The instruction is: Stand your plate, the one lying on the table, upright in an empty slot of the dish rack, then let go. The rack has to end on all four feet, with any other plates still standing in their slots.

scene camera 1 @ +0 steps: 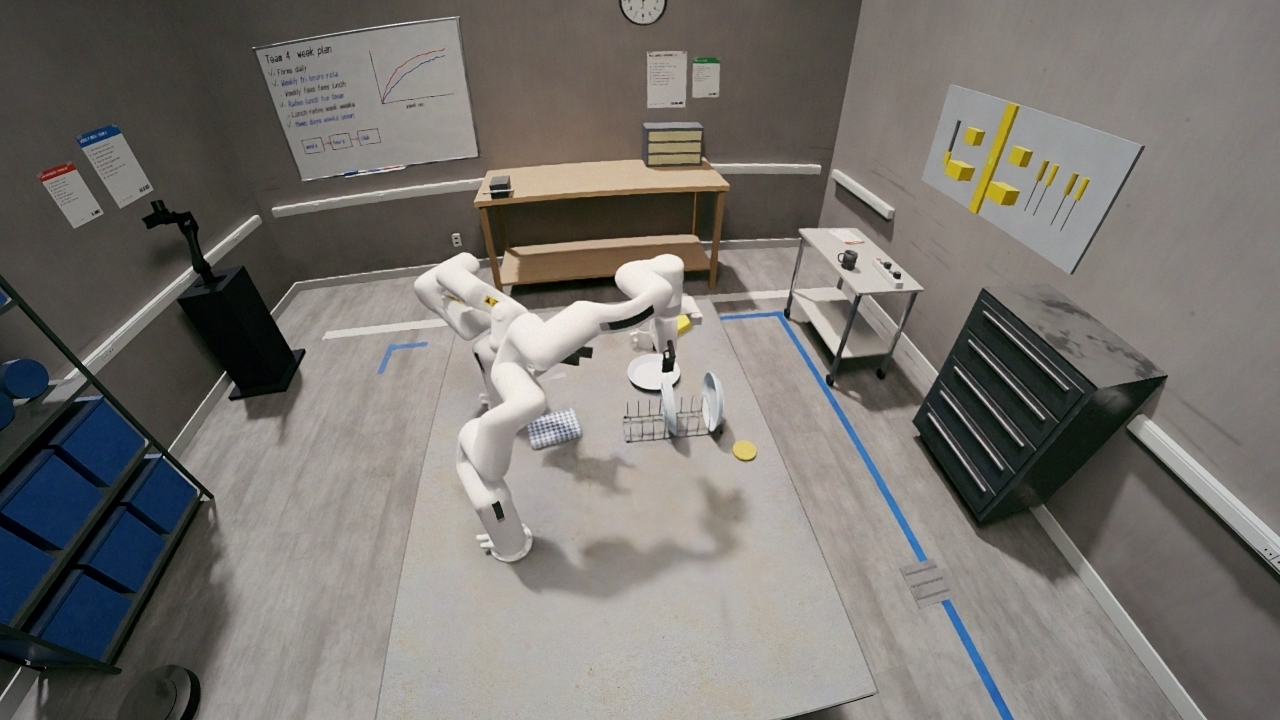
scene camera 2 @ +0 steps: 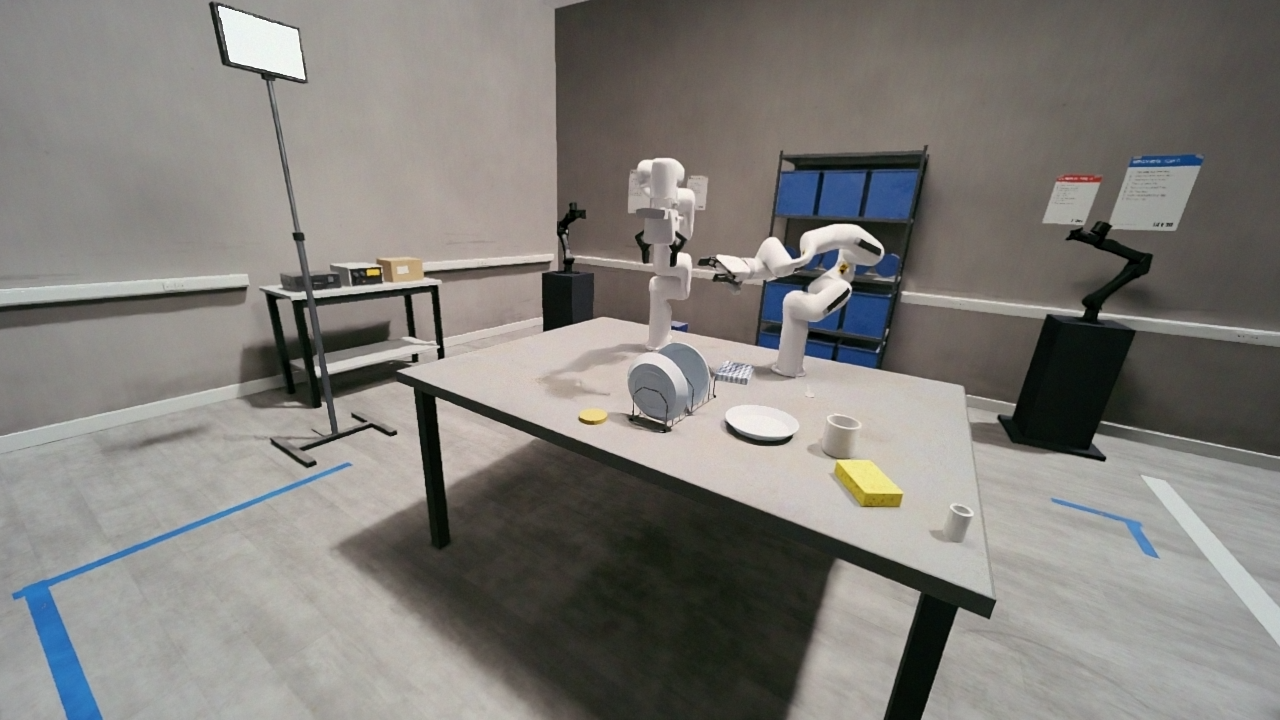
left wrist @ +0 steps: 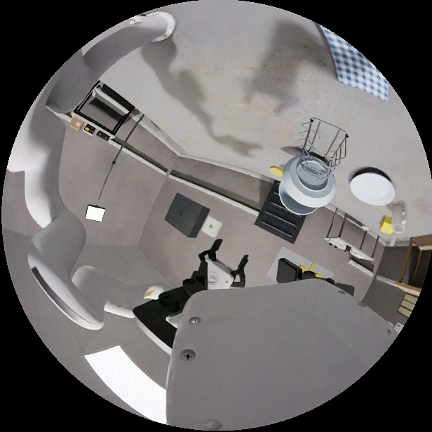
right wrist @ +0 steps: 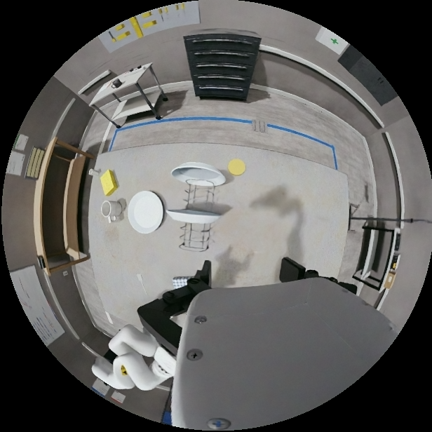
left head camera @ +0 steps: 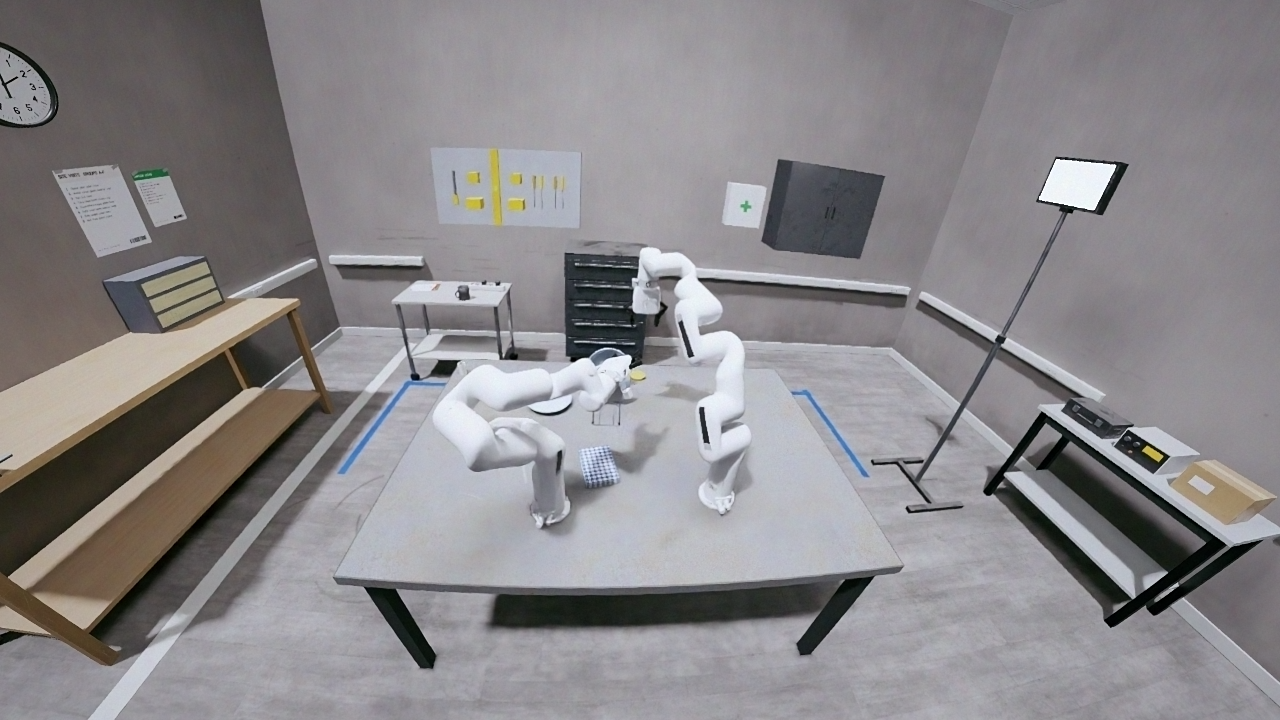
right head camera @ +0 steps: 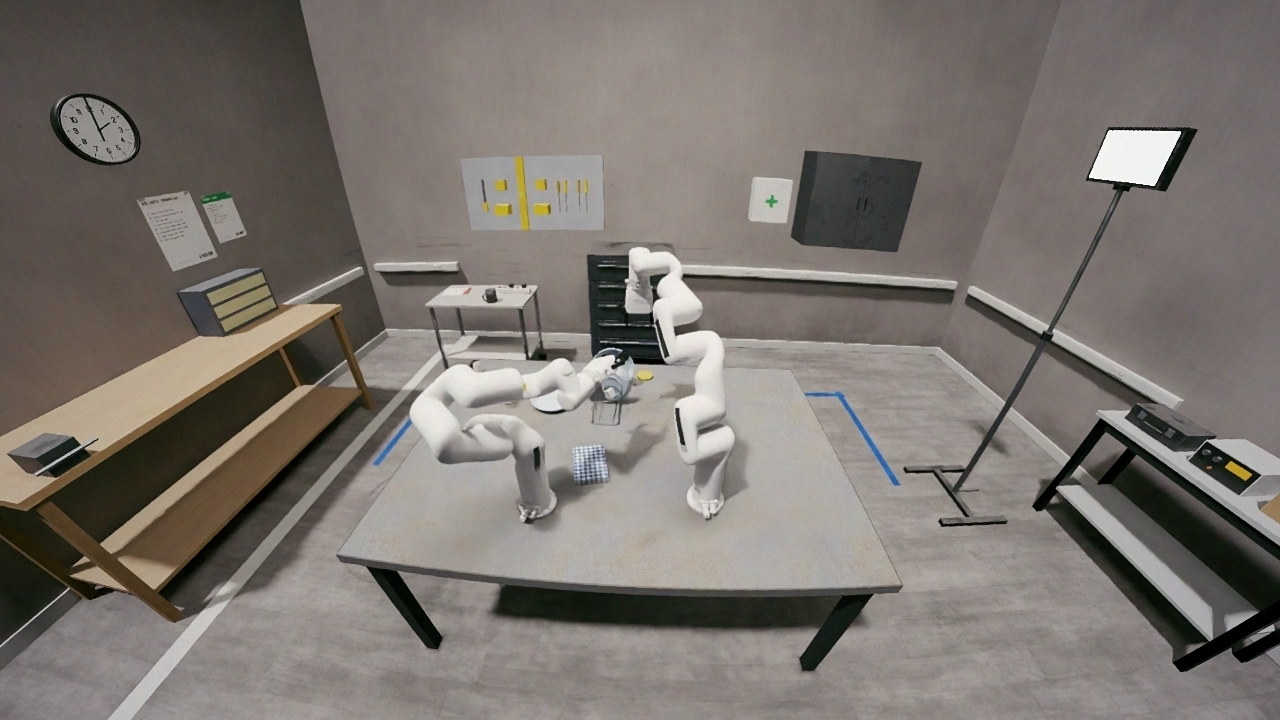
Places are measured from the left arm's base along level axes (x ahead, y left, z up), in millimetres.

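Where they show: left gripper, between the fingertips: (scene camera 1: 586,356) (scene camera 2: 706,269) (left head camera: 628,355) (right head camera: 616,355); right gripper, between the fingertips: (scene camera 1: 663,360) (scene camera 2: 659,265) (left head camera: 644,325) (right head camera: 638,325); left arm's base, origin of its link: (scene camera 2: 788,371) (left head camera: 550,507) (right head camera: 538,503); right arm's base, origin of its link: (scene camera 1: 511,542) (scene camera 2: 658,347) (left head camera: 716,495) (right head camera: 705,498).
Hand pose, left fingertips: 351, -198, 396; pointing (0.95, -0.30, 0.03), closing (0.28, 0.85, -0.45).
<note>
Each offset is from my left fingertips to the centre of the thing, as dx, dy, dz.
A white plate @[+202, +347, -381] (right wrist: 145,212) (scene camera 2: 760,422) (scene camera 1: 648,373) (left wrist: 372,186) lies flat on the table beside the wire dish rack (right wrist: 196,249) (scene camera 1: 648,439). Two pale-blue plates stand in the rack: one plate @[+394, +109, -291] (right wrist: 198,174) (scene camera 1: 712,402) at its far end in the right wrist view, leaning outward, and another plate @[+238, +92, -291] (right wrist: 194,216) (scene camera 1: 669,410) near its middle. The rack's near end in that view holds no plate. My right gripper (right wrist: 247,270) (scene camera 2: 660,251) is open and empty, high above the table, pointing down. My left gripper (scene camera 2: 716,271) is open and empty, raised and pointing sideways.
In scene camera 2, a white mug @[+162, +544, -353] (scene camera 2: 841,436), a yellow sponge @[+310, +652, -378] (scene camera 2: 868,483) and a small white cup @[+356, +823, -366] (scene camera 2: 957,522) stand right of the flat plate. A yellow disc @[+491, -29, -389] (scene camera 2: 592,416) lies left of the rack. A checked cloth @[-151, +73, -384] (scene camera 2: 734,372) lies before the left arm.
</note>
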